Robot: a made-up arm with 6 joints.
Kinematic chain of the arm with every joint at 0, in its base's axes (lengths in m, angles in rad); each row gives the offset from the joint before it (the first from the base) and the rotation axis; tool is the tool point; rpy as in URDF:
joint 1: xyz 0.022 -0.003 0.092 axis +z
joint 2: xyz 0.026 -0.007 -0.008 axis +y
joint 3: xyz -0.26 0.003 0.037 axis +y
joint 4: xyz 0.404 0.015 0.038 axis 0.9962 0 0.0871
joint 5: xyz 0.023 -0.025 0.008 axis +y
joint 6: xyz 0.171 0.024 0.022 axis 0.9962 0 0.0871
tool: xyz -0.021 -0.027 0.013 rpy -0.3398 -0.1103 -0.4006
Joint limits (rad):
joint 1: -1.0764..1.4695
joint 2: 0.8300..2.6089
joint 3: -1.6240..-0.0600
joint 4: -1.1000..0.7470
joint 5: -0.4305..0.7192
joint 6: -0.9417..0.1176
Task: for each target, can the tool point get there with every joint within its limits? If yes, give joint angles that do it. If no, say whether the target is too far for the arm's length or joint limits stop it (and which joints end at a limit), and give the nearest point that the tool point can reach.
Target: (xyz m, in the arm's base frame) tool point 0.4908 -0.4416 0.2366
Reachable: yes | joints -0.7412 1.6177 -1.4308 0.0722 0.5592 -0.3335
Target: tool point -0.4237 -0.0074 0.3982
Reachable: no: joint limits stop it (at a limit: joint 2, joint 3, joint 5, joint 6) | nearest point -0.1945 -0.0051 -0.1010 | short by 0.549 m
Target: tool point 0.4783 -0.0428 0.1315
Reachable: yes | joints -0.0348 0.9744 -0.4605 0.3758 -0.1343 -0.6589
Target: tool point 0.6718 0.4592 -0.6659
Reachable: no: too far | nearest point 0.4935 0.3324 -0.3140 | short by 0.414 m
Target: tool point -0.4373 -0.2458 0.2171
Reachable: no: joint limits stop it (at a limit: joint 2, joint 3, joint 5, joint 6) | nearest point -0.1695 -0.1042 -0.1010 | short by 0.439 m
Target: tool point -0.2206 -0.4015 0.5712
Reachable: no: joint limits stop it (at a limit: joint 1, joint 2, joint 4, joint 5, joint 6) | nearest point 0.1094 -0.3214 0.6362 | short by 0.346 m
